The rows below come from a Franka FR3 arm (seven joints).
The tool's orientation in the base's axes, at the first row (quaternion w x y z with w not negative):
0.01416 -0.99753 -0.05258 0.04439
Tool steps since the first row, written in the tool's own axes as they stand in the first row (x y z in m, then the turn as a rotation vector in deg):
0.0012 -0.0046 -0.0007 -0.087 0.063 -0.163
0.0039 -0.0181 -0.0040 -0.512 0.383 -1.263
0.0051 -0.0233 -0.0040 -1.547 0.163 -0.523
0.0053 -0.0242 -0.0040 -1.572 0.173 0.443
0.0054 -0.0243 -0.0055 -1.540 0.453 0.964
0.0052 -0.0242 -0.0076 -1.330 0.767 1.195
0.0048 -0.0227 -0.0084 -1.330 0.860 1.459
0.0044 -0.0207 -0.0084 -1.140 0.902 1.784
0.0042 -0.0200 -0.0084 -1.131 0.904 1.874
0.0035 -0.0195 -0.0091 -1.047 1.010 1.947
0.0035 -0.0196 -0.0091 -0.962 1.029 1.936
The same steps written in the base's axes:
0.0008 0.0047 0.0007 -0.065 -0.076 0.168
0.0023 0.0183 0.0042 -0.354 -0.465 1.289
0.0030 0.0236 0.0043 -1.468 -0.339 0.650
0.0031 0.0245 0.0043 -1.579 -0.328 -0.310
0.0033 0.0246 0.0058 -1.565 -0.591 -0.841
0.0033 0.0244 0.0079 -1.346 -0.875 -1.099
0.0032 0.0229 0.0087 -1.360 -0.962 -1.365
0.0030 0.0208 0.0087 -1.196 -0.976 -1.707
0.0028 0.0201 0.0087 -1.195 -0.975 -1.797
0.0023 0.0195 0.0094 -1.108 -1.069 -1.881
0.0023 0.0196 0.0094 -1.021 -1.079 -1.878

